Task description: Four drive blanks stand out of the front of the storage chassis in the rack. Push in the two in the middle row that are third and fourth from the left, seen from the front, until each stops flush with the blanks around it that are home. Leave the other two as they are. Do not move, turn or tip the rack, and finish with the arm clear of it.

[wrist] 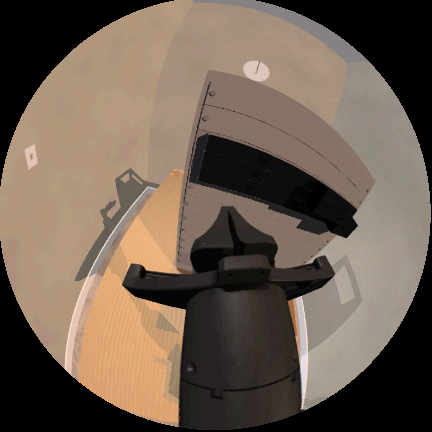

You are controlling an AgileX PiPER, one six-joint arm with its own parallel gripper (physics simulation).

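The rack point(240, 92) shows as a tall grey-brown front with blank panels above and below the storage chassis. The black storage chassis point(230, 165) runs across it as a slanting band, with rows of dark drive blanks. Dark blocks stand out toward the right part of the band, one drive blank point(345, 227) at its far right end. Single blanks are too dark to tell apart or count by row. My gripper point(226, 213) is shut with its fingertips together and nothing between them. It is below the chassis in the view, in front of the lower panels, and it hides part of these.
A wooden table top point(120, 340) with a pale edge lies below and left. Walls stand behind, with a white round plate point(256, 71) above the rack and a small wall plate point(31, 156) at the far left. Shadows of the arm fall on table and walls.
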